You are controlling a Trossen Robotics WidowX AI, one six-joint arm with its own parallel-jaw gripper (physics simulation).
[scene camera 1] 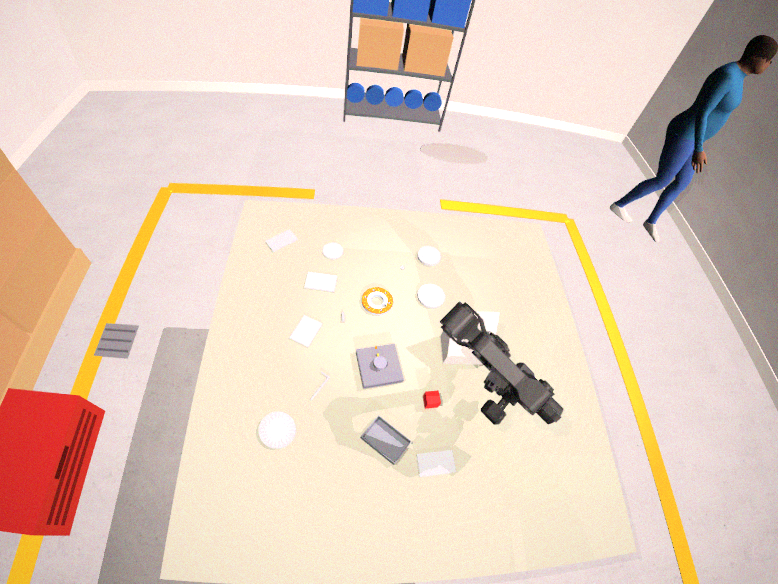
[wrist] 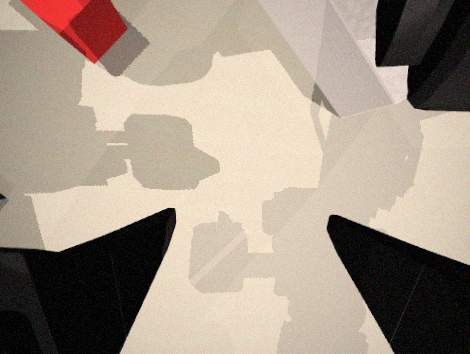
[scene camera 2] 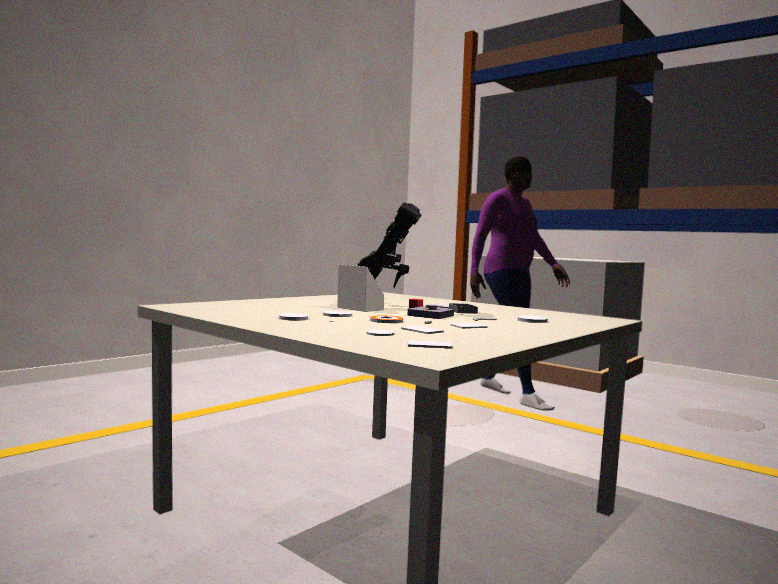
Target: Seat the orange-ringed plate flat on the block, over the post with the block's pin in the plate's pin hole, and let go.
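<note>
The orange-ringed plate lies flat on the table, apart from the block. The dark grey-purple block stands near the table's middle, with a round post on top and a small orange pin beside the post. The plate's pin hole is too small to make out. My gripper is open and empty, its two black fingertips wide apart above the table, on the far side of the red cube from the block. The plate and block do not show in the wrist view.
A red cube lies beside the block. A tall pale wedge-shaped box stands close to the arm. A grey tray, a ribbed white disc and several white discs and cards lie around.
</note>
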